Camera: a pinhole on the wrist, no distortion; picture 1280 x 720 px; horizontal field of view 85.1 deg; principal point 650.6 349.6 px. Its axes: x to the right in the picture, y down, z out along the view. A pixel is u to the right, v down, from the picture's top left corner.
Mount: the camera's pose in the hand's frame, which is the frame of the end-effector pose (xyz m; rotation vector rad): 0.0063 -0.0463 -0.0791 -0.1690 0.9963 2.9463
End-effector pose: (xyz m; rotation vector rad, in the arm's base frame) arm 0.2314 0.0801 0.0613 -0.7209 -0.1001 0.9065
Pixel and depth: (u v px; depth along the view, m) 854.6 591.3 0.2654
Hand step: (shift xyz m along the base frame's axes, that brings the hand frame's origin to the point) -0.1573 0.0343 0.1321
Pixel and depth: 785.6 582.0 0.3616
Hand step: -0.2186 0.0960 0.1828
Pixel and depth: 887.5 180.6 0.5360
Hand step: -0.4876 0.1199 0.0017
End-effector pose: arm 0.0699 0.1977 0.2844 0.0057 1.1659 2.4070
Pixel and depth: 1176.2 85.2 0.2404
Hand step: 0.1089 -0.1421 0.1862
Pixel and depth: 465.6 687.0 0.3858
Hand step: -0.0004 0.2625 0.2420
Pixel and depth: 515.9 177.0 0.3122
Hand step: -0.0943 0.0021 0.2261
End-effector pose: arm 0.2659 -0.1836 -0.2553 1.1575 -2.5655 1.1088
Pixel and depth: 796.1 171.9 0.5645
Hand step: -0.1251 0.0970 -0.4875
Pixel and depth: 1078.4 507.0 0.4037
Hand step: 0.1617 0.0483 -0.3721
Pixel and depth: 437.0 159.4 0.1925
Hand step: -0.1041 -0.0122 -0.0806
